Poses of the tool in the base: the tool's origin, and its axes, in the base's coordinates. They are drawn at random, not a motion.
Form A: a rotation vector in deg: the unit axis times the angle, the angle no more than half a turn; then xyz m.
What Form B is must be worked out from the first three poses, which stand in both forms.
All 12 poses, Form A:
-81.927 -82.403 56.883 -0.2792 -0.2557 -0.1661
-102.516 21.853 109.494 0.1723 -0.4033 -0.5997
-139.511 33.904 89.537 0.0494 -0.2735 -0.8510
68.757 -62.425 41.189 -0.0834 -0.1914 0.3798
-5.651 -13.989 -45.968 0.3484 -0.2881 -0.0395
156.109 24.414 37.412 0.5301 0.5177 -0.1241
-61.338 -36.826 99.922 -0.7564 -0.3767 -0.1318
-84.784 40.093 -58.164 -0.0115 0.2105 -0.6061
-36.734 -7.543 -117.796 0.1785 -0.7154 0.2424
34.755 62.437 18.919 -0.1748 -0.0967 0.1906
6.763 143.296 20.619 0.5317 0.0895 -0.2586
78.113 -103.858 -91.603 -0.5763 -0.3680 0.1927
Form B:
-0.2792 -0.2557 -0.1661 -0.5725 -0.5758 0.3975 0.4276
0.1723 -0.4033 -0.5997 -0.6556 0.1398 0.7003 0.2455
0.0494 -0.2735 -0.8510 -0.8209 0.1995 0.5268 0.0941
-0.0834 -0.1914 0.3798 0.5244 -0.4762 0.3142 0.6321
0.3484 -0.2881 -0.0395 -0.0479 -0.1185 -0.3893 0.9122
0.5301 0.5177 -0.1241 0.9501 0.1486 0.2277 0.1532
-0.7564 -0.3767 -0.1318 -0.4384 -0.2632 0.7142 0.4780
-0.0115 0.2105 -0.6061 -0.6307 0.2982 -0.4327 0.5710
0.1785 -0.7154 0.2424 -0.2619 -0.0538 -0.8399 0.4724
-0.1748 -0.0967 0.1906 0.2827 0.5079 0.1539 0.7991
0.5317 0.0895 -0.2586 0.0445 0.9428 0.1357 0.3013
-0.5763 -0.3680 0.1927 0.4831 -0.6423 -0.5665 0.1823

